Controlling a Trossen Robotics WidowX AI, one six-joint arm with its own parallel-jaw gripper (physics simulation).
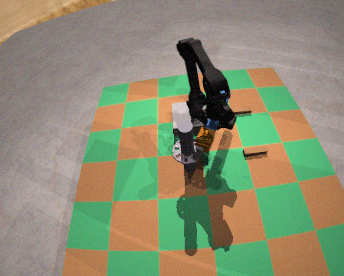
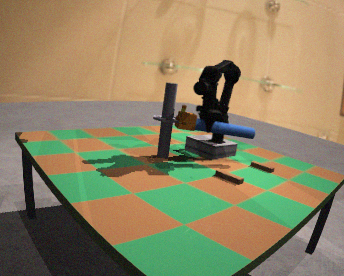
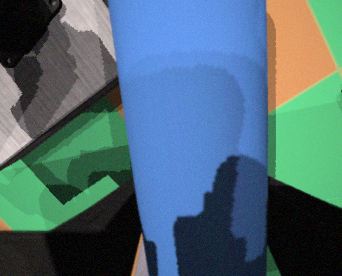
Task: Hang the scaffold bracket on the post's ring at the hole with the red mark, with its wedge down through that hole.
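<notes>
The scaffold bracket has an orange head (image 1: 204, 138) (image 2: 186, 120) and a long blue tube (image 1: 212, 123) (image 2: 235, 130) (image 3: 190, 110). It is off the table, about level, its head against the ring's side nearest the arm. A small orange wedge (image 2: 184, 108) sticks up above the head; its lower end is hidden. The grey post (image 1: 187, 142) (image 2: 169, 100) stands upright through the pale ring (image 1: 176, 152) (image 2: 158, 118), which has holes around it. The red mark cannot be made out. My gripper (image 1: 216, 124) (image 2: 209, 121) (image 3: 196, 179) is shut on the blue tube behind the head, one finger at each side.
The arm's grey base block (image 1: 180, 113) (image 2: 210, 145) (image 3: 75, 65) is close behind the post, beside the tube. Two brown bars (image 1: 243, 113) (image 1: 255, 153) (image 2: 262, 167) (image 2: 229, 177) lie apart on the green and orange checkered table (image 1: 135, 225) (image 2: 185, 205).
</notes>
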